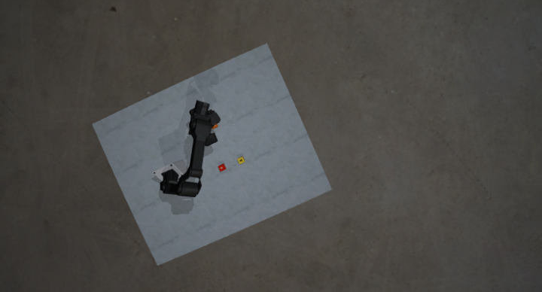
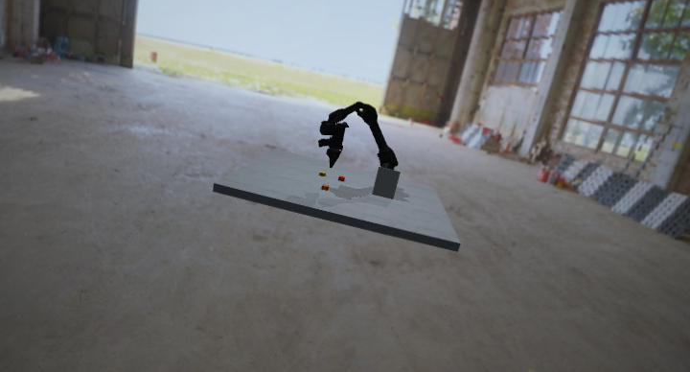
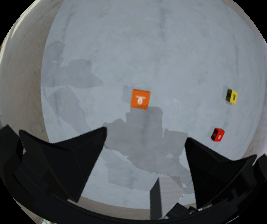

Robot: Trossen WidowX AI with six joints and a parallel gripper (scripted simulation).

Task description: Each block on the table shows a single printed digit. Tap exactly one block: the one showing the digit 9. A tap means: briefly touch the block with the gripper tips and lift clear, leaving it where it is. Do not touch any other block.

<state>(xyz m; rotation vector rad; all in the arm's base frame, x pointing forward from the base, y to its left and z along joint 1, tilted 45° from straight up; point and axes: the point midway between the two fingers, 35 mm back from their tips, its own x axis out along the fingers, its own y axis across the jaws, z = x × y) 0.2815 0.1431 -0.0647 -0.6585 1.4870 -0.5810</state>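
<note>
My gripper tip is 1 cm short of the orange block, 1 cm to the right of it and 11 cm above it. Also, from my gripper tip: red block: 4 cm behind, 22 cm to the right, 11 cm below; yellow block: 7 cm ahead, 23 cm to the right, 11 cm below.
</note>
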